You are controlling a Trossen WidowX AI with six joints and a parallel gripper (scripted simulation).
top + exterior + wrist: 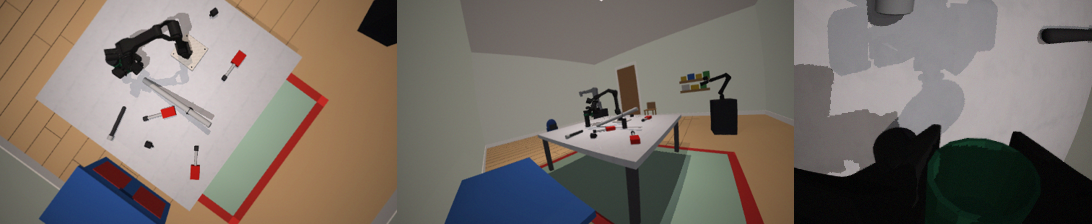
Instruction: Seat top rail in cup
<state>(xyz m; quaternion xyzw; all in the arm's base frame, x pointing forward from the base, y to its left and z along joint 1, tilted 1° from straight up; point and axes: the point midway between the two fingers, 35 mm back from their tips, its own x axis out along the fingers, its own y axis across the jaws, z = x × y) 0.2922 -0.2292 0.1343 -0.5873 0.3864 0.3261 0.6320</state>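
Now: the green cup 30 mm above my gripper tip, 20 mm to the right of it and 20 mm behind it. Also, from my gripper tip: loop cap: 440 mm to the left, 20 mm below, 20 mm ahead.
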